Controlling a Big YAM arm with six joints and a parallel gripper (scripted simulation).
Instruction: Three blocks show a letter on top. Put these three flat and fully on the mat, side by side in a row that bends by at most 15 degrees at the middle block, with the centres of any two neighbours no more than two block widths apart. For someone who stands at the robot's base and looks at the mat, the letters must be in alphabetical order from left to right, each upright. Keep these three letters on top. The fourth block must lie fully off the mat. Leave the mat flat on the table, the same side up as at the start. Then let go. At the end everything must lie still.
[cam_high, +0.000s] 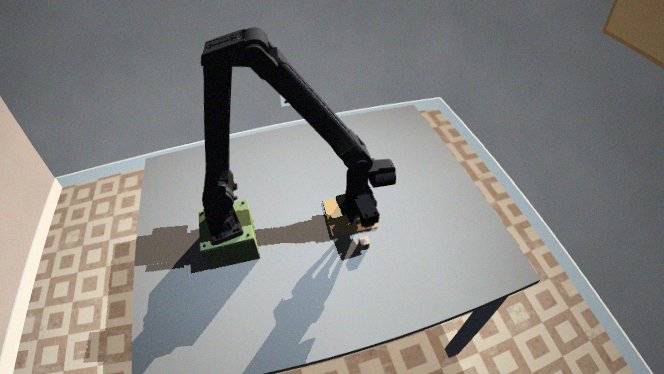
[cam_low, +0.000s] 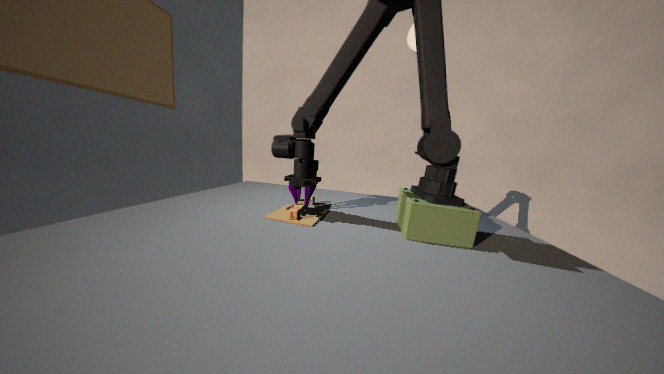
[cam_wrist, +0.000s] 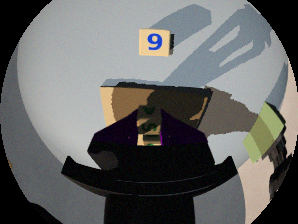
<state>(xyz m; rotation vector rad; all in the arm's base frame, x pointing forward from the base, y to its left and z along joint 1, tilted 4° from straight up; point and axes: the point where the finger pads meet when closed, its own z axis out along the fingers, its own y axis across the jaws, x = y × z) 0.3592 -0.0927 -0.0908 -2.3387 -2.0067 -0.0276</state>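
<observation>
The block lies 4 cm to the left of my hand. From my hand the other things lie so: tan mat (4 cm to the left, 2 cm below).
</observation>
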